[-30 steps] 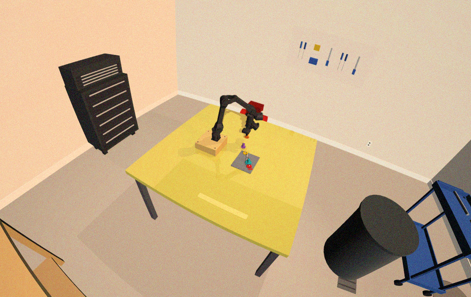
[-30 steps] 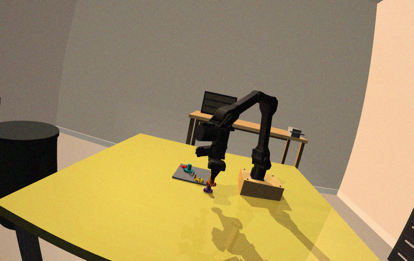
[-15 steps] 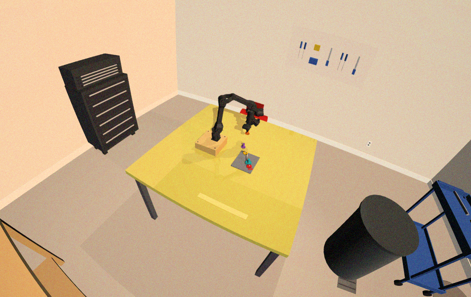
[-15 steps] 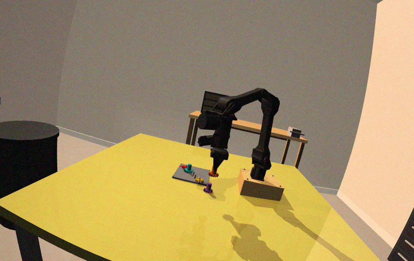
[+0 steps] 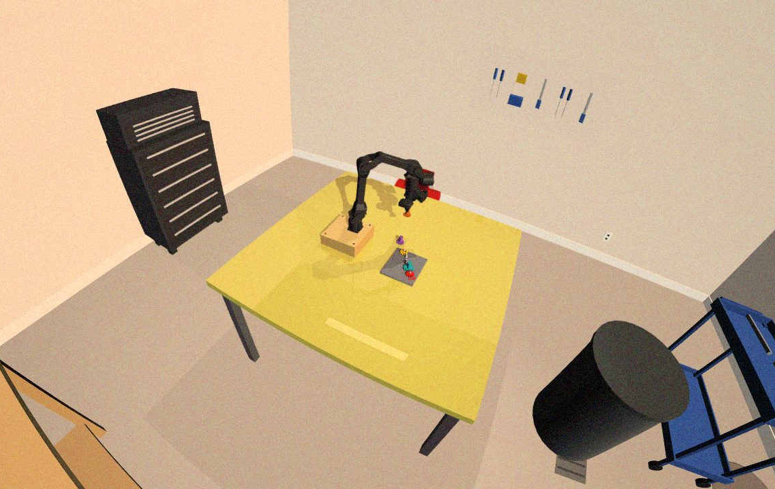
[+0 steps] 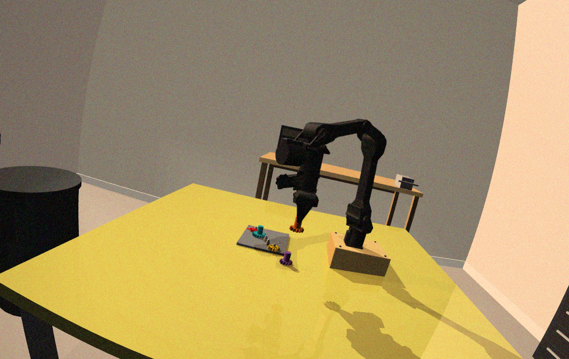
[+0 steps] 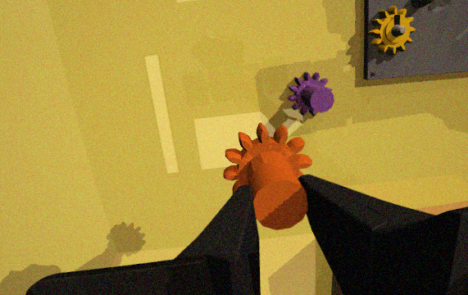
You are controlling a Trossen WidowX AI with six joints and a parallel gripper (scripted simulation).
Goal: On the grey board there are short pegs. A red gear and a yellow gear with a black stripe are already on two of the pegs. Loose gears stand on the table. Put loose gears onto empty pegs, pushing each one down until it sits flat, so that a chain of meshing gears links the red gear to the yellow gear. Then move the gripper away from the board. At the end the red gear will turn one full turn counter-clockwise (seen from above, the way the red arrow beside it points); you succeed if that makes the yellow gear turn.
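My gripper tip is now 220 mm to the left of the grey board, 160 mm above it and 100 mm short of it. From my gripper tip the other things lie so: purple gear: 150 mm below, 60 mm to the right, 10 mm ahead; then orange gear: 10 mm below; then yellow gear: 150 mm below, 140 mm to the right, 60 mm ahead.
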